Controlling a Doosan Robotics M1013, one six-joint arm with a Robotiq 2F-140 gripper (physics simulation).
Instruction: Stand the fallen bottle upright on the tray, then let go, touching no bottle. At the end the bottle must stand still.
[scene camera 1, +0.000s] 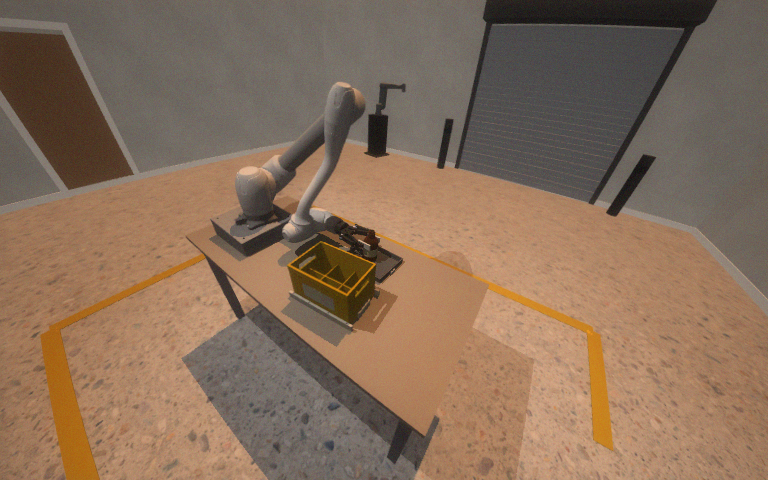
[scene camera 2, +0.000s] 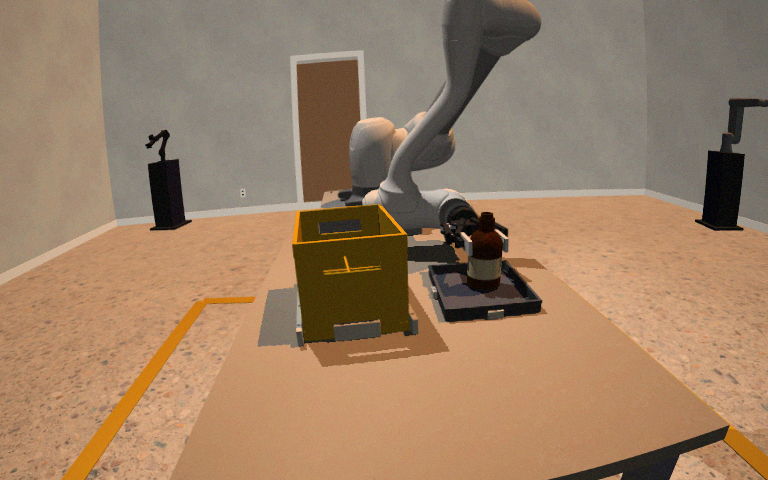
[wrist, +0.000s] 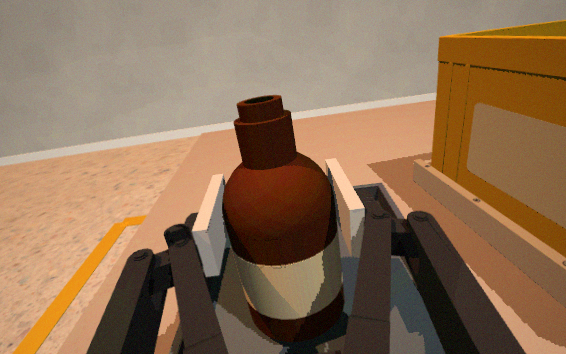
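Where they show: gripper, fingertip midpoint: (scene camera 1: 374, 244) (scene camera 2: 489, 247) (wrist: 277, 185); arm's base, link origin: (scene camera 1: 260, 217).
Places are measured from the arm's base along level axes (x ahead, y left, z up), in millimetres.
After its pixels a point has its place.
A brown bottle (scene camera 1: 370, 244) {y 295, x 594, z 14 mm} (scene camera 2: 485, 243) {y 316, x 604, z 14 mm} (wrist: 280, 210) {y 311, x 538, z 17 mm} with a cream label stands upright, its neck up, over the dark tray (scene camera 1: 390, 274) {y 313, x 721, z -91 mm} (scene camera 2: 472, 311) {y 286, x 721, z -81 mm}. In the scene camera 2 view its base looks to be on or very near the tray floor; I cannot tell whether it touches. My gripper (scene camera 2: 487, 242) {y 325, x 593, z 3 mm} (wrist: 277, 185) {y 325, x 593, z 3 mm} reaches in nearly level from the robot's side and is shut on the bottle, with one pale finger pad on each side of its upper body. In the wrist view the bottle's base shows low between the finger linkages.
A yellow divided crate (scene camera 1: 331, 283) {y 38, x 651, z -28 mm} (scene camera 2: 351, 288) {y 81, x 793, z -7 mm} (wrist: 500, 90) {y 146, x 680, z 37 mm} stands beside the tray on the tan table (scene camera 1: 430, 316) {y 266, x 994, z -98 mm} (scene camera 2: 453, 396) {y 251, x 967, z -98 mm}, held by pale rails at its foot. The crate's wall is taller than the tray's low rim. The robot's base is at the table's far end in the scene camera 2 view.
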